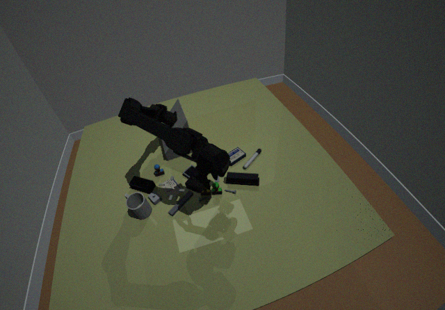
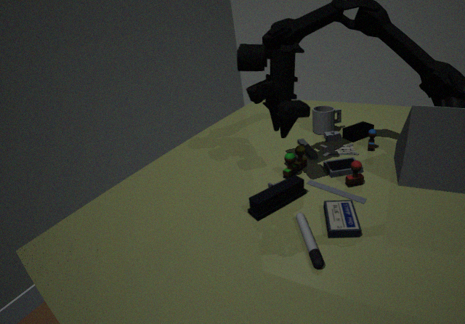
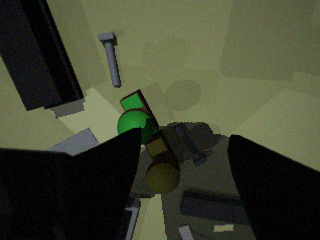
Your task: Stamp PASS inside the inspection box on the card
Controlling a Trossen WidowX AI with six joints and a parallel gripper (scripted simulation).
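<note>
The green-knobbed stamp lies 30 mm behind my gripper tip, 10 mm to the left of it and 90 mm below it. Also, from my gripper tip: dark ink pad 150 mm behind, 70 mm to the right, 100 mm below; black bar 60 mm behind, 130 mm to the left, 90 mm below; yellow-knobbed stamp 40 mm behind, 30 mm to the right, 90 mm below.
</note>
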